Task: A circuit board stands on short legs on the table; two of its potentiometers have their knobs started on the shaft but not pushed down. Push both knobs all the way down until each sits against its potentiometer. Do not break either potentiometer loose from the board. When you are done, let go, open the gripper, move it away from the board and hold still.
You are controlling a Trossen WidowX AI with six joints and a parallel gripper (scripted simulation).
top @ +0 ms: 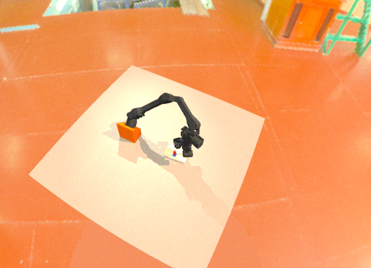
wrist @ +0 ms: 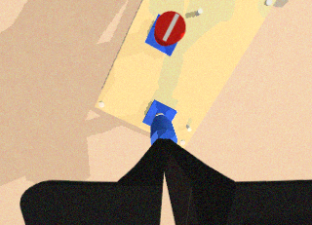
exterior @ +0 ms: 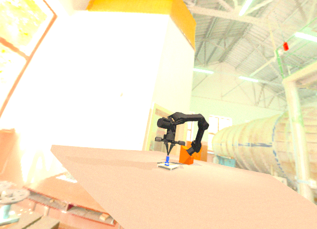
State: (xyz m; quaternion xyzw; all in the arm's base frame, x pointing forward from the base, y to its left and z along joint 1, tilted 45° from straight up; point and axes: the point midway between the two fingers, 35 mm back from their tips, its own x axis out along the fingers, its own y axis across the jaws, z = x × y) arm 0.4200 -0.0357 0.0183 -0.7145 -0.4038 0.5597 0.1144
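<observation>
My gripper tip is now 30 mm above the blue knob. The rest, counted from my gripper tip: red knob (60 mm behind, 30 mm to the right, 20 mm below).
</observation>
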